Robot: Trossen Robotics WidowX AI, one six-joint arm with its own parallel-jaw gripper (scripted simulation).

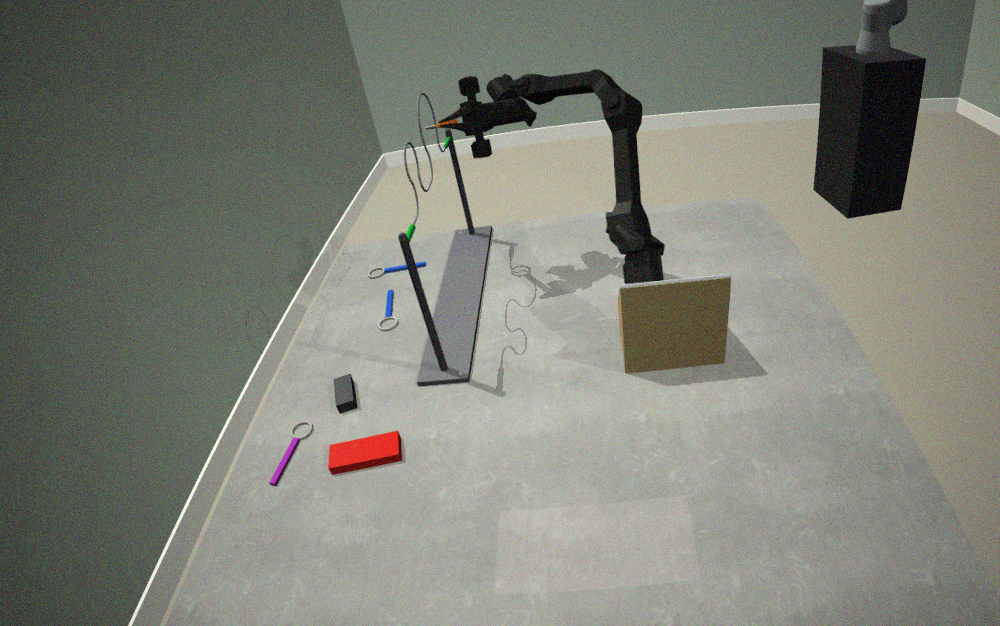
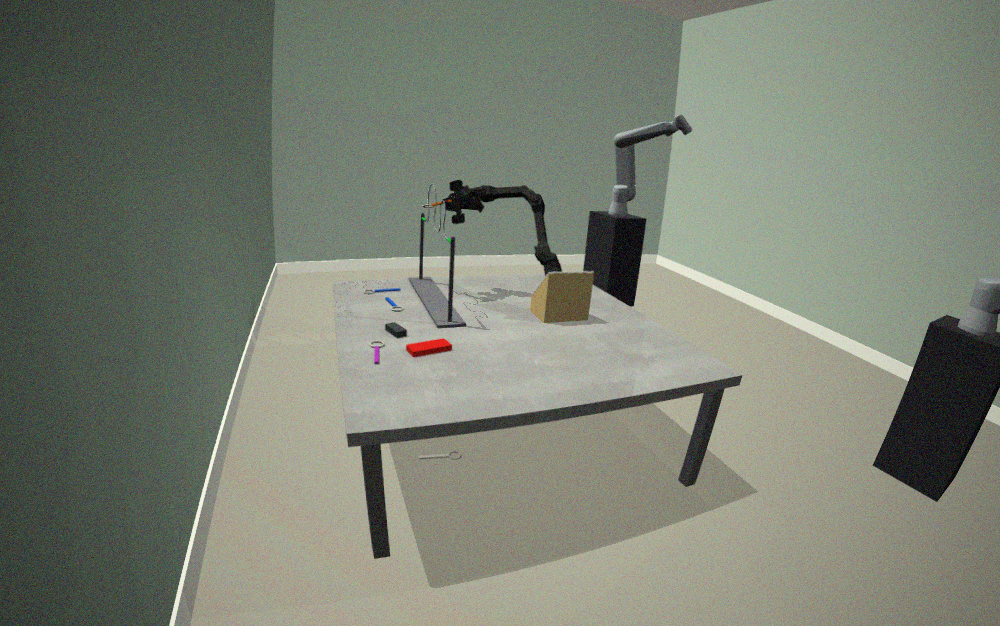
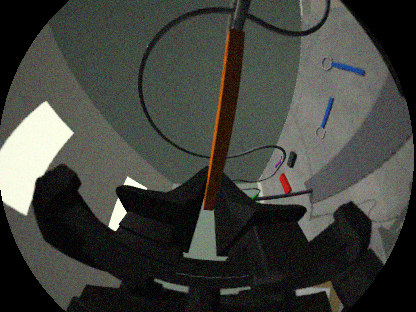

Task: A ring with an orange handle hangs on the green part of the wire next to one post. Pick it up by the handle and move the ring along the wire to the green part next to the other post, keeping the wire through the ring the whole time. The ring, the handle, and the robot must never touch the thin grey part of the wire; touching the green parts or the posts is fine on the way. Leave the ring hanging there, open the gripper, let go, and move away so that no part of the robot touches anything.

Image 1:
gripper: 439, 124
dark block: 345, 396
red block: 376, 450
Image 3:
gripper: 211, 170
